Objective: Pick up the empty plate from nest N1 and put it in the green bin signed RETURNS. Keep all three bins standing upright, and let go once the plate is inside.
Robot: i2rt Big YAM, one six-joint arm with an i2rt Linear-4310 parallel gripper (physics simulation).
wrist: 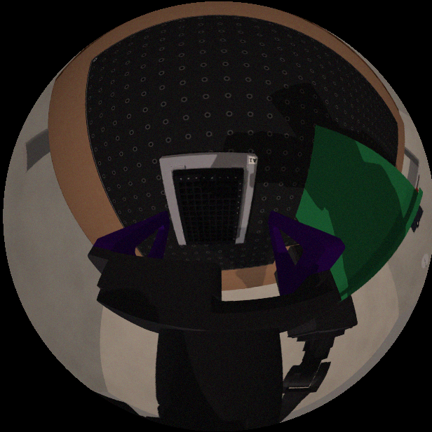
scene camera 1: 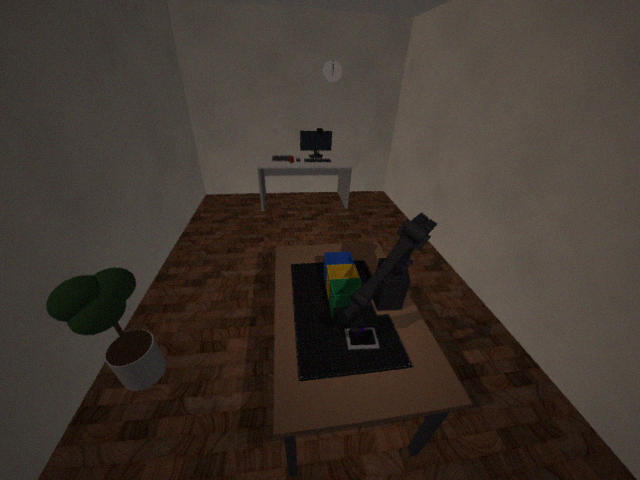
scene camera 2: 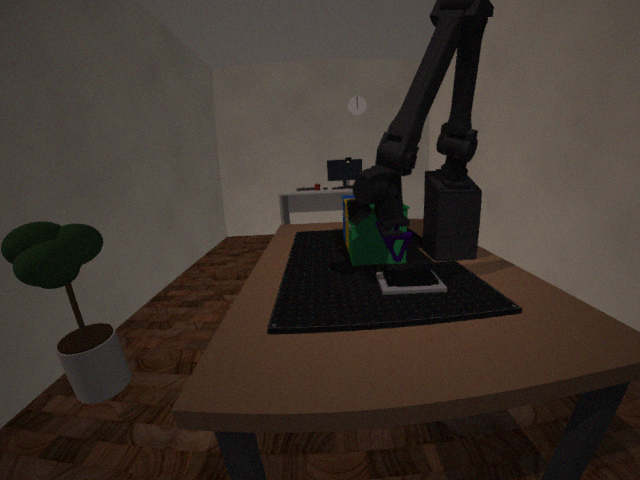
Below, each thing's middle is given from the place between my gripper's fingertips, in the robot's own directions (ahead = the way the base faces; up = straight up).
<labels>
I see the black plate [scene camera 2: 418, 276] 6 cm below my hand, 4 cm behind it and 1 cm to the left of it. Also, from my hand: green bin [scene camera 2: 366, 247] 20 cm to the right, 1 cm ahead, 1 cm above; then light grey nest [wrist: 202, 159] 7 cm below, 4 cm behind, 1 cm to the left.
</labels>
